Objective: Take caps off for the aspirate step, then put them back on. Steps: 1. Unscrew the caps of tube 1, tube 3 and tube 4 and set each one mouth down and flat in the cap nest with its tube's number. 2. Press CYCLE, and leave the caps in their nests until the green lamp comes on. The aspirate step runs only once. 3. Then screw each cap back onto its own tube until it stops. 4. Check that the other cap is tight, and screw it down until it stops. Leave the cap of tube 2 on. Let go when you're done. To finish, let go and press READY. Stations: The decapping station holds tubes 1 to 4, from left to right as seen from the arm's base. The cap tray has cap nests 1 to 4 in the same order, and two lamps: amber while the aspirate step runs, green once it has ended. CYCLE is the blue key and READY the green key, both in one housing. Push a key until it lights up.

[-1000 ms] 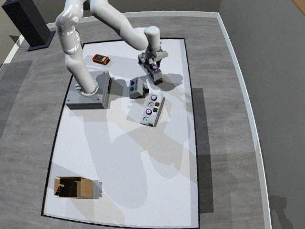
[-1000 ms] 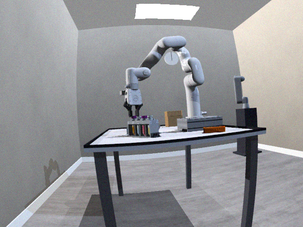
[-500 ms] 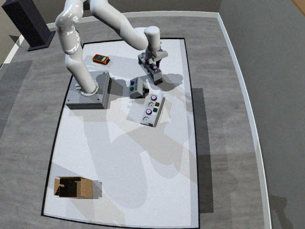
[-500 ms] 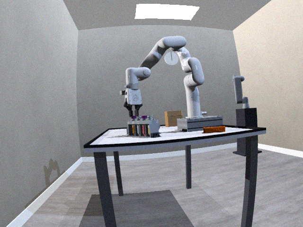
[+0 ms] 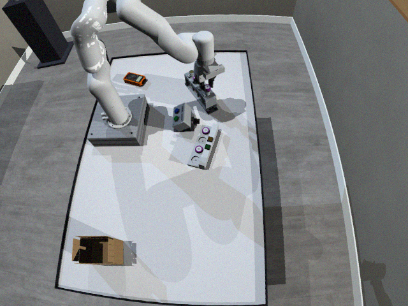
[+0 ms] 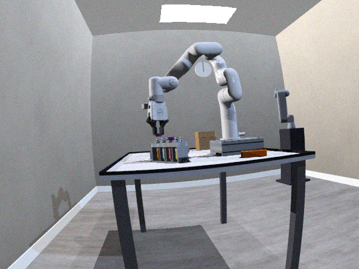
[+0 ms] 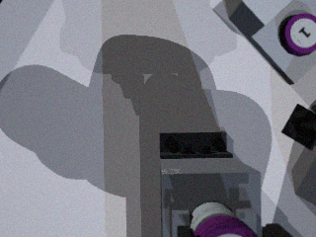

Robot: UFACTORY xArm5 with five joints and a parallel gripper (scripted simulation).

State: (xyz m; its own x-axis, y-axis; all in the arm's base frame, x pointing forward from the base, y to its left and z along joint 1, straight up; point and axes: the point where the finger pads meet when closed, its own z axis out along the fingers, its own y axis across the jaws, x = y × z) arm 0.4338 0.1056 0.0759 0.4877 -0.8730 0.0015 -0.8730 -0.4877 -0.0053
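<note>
Right now the blue key is 15 cm behind my hand, 7 cm to the right of it and 9 cm below it. The rest, counted from my hand: green key (15 cm behind, 12 cm to the right, 9 cm below); then key housing (13 cm behind, 10 cm to the right, 10 cm below); then cardboard box (45 cm behind, 73 cm to the right, 9 cm below).
</note>
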